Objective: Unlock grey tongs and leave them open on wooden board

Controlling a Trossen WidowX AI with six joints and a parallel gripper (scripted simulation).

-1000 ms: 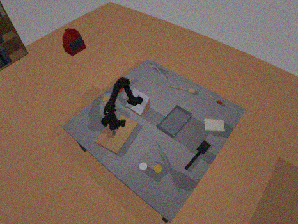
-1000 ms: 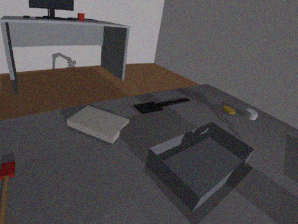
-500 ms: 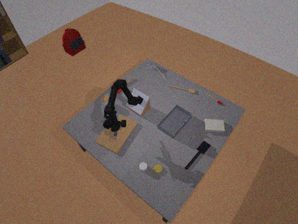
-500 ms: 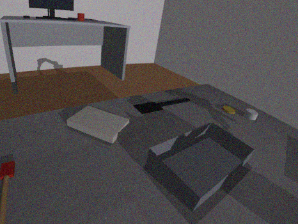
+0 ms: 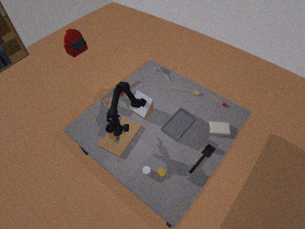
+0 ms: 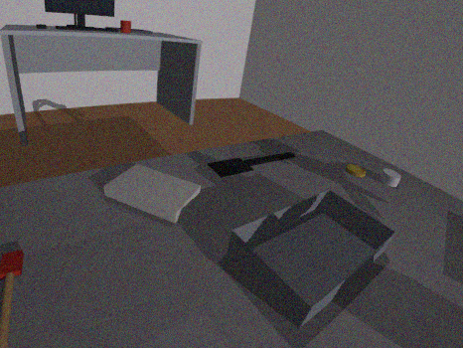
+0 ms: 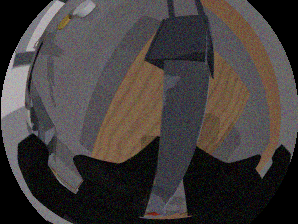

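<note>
Now: the wooden board 80 mm below my gripper tip, 30 mm behind it and 20 mm to the left of it. From my gripper tip the other things lie so: grey roasting tin (450 mm to the left, 310 mm ahead, 60 mm below); then yellow puck (480 mm ahead, 80 mm below); then white puck (380 mm ahead, 70 mm to the right, 70 mm below).
</note>
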